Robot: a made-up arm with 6 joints. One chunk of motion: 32 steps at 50 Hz.
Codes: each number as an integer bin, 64 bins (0 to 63) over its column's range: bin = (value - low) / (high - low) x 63, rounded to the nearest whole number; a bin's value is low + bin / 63 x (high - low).
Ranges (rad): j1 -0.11..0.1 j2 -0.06..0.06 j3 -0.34..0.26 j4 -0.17..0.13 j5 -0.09..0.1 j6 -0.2..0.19
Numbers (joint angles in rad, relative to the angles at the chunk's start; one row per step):
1: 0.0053 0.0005 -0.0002 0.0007 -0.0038 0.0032
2: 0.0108 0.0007 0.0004 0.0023 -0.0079 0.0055
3: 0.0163 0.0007 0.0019 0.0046 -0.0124 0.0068
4: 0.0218 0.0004 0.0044 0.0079 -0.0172 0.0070
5: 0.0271 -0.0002 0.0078 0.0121 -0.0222 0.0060
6: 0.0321 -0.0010 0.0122 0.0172 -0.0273 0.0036
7: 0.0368 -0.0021 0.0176 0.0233 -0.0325 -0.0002
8: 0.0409 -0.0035 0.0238 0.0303 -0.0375 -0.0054
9: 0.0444 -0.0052 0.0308 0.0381 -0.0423 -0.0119
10: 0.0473 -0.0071 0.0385 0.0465 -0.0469 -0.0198
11: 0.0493 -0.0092 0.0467 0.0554 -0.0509 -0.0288
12: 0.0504 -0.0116 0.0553 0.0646 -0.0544 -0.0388
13: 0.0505 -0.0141 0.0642 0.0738 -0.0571 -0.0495
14: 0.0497 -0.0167 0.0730 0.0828 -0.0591 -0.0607
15: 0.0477 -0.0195 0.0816 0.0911 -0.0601 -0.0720
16: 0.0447 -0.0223 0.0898 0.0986 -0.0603 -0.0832
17: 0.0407 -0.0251 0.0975 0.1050 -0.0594 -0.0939
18: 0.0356 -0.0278 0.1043 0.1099 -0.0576 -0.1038
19: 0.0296 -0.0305 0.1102 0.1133 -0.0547 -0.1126
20: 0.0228 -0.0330 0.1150 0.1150 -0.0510 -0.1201
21: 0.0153 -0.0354 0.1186 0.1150 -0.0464 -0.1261
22: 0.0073 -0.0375 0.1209 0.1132 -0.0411 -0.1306
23: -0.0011 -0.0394 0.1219 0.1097 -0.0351 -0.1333
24: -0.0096 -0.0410 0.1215 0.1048 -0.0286 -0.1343
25: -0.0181 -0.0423 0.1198 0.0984 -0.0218 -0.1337
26: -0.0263 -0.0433 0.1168 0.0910 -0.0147 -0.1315
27: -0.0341 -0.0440 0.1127 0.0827 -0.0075 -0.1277
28: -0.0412 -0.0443 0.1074 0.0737 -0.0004 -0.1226
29: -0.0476 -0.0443 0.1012 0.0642 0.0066 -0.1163
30: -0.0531 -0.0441 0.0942 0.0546 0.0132 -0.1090
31: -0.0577 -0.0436 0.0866 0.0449 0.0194 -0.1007
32: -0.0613 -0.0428 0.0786 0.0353 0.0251 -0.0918
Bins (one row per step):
1: 35 32 36 36 29 33
2: 36 32 36 36 27 33
3: 38 32 36 37 26 33
4: 40 32 36 37 24 33
5: 41 31 37 38 22 33
6: 43 31 37 39 21 33
7: 44 30 38 41 19 32
8: 45 30 38 42 17 31
9: 46 29 39 44 16 30
10: 47 28 40 45 14 29
11: 48 27 41 47 13 28
12: 48 25 42 49 12 26
13: 48 24 42 51 11 24
14: 48 23 43 53 10 23
15: 47 21 44 55 10 21
16: 46 20 45 56 10 19
17: 45 18 46 58 10 17
18: 44 17 47 59 11 16
19: 42 15 47 59 12 14
20: 40 14 48 60 13 13
21: 38 13 48 60 14 12
22: 35 12 48 59 16 11
23: 33 11 48 59 18 11
24: 30 10 48 58 20 11
25: 28 9 48 56 23 11
26: 25 9 48 55 25 11
27: 23 8 48 53 27 12
28: 21 8 47 51 30 13
29: 19 8 46 49 32 14
30: 17 8 46 47 34 15
31: 16 9 45 45 36 16
32: 15 9 44 43 38 17

